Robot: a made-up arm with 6 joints. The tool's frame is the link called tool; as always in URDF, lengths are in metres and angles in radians. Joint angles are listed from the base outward.
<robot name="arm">
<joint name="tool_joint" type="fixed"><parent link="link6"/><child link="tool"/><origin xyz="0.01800 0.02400 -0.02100" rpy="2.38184 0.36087 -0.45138"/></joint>
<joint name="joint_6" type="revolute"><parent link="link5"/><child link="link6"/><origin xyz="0.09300 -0.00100 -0.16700" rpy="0.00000 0.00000 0.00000"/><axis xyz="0 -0.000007 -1"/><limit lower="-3.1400" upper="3.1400"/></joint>
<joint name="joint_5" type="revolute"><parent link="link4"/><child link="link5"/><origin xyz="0.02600 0.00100 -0.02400" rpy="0.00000 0.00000 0.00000"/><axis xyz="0 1 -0.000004"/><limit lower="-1.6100" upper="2.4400"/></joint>
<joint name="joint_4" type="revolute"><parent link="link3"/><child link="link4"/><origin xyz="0.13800 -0.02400 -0.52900" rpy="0.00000 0.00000 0.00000"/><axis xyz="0 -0.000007 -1"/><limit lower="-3.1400" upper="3.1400"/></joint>
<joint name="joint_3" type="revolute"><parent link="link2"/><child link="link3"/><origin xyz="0.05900 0.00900 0.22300" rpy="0.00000 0.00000 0.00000"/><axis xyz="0 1 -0.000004"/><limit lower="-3.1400" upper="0.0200"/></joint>
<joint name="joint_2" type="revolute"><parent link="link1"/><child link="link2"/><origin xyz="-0.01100 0.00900 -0.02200" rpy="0.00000 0.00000 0.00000"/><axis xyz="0 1 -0.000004"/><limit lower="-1.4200" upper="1.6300"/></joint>
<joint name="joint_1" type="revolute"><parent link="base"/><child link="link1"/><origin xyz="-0.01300 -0.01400 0.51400" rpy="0.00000 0.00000 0.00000"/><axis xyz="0 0 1"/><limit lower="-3.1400" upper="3.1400"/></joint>
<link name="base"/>
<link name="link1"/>
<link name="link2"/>
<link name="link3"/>
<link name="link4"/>
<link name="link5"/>
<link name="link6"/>
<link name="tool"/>
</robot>
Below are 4 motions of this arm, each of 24 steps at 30 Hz.
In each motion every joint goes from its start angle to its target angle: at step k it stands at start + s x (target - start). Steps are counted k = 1, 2, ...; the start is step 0. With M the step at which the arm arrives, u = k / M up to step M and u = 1 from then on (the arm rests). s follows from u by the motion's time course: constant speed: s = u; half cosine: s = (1 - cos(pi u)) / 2; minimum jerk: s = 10 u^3 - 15 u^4 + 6 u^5.
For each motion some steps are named. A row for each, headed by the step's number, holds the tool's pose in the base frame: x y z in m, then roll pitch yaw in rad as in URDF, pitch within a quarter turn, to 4 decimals.
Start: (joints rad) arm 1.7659 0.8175 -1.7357 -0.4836 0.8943 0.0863
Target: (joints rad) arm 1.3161 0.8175 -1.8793 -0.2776 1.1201 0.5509
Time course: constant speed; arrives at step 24
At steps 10, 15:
10: -0.0044 0.8424 0.2379 2.1047 0.1660 0.9968
15: 0.0782 0.8415 0.2533 2.1372 0.1696 0.7786

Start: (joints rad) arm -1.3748 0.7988 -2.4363 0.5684 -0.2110 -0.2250
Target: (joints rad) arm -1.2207 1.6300 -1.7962 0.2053 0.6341 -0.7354
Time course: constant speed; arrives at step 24
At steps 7, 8, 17, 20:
7: 0.1926 -0.9922 0.5315 3.0267 -0.6467 -1.9676
8: 0.2038 -0.9891 0.4686 2.9354 -0.5855 -1.8792
17: 0.2371 -0.7764 -0.0517 2.5298 0.1528 -1.3690
20: 0.2180 -0.6444 -0.1825 2.5160 0.4295 -1.2352

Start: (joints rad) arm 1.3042 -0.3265 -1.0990 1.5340 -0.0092 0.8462
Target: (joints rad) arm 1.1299 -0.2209 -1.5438 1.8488 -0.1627 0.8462
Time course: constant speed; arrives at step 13
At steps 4, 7, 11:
4: 0.3702 0.6168 0.8233 -1.3737 1.1908 0.6243
7: 0.3971 0.5907 0.8683 -1.1121 1.1620 0.7904
11: 0.4274 0.5512 0.9244 -0.8181 1.1003 0.9656

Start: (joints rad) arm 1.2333 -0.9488 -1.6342 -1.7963 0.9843 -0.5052
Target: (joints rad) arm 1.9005 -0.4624 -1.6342 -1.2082 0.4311 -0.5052
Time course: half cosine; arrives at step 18
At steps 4, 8, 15, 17, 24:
4: 0.1065 0.1459 1.3541 0.3077 -0.8140 1.7220
8: 0.0446 0.3064 1.3183 0.3893 -0.6707 2.1032
15: -0.1880 0.4772 1.2220 0.6031 -0.5603 2.7406
17: -0.2201 0.4854 1.2095 0.6298 -0.5601 2.8106
24: -0.2243 0.4863 1.2078 0.6333 -0.5602 2.8195

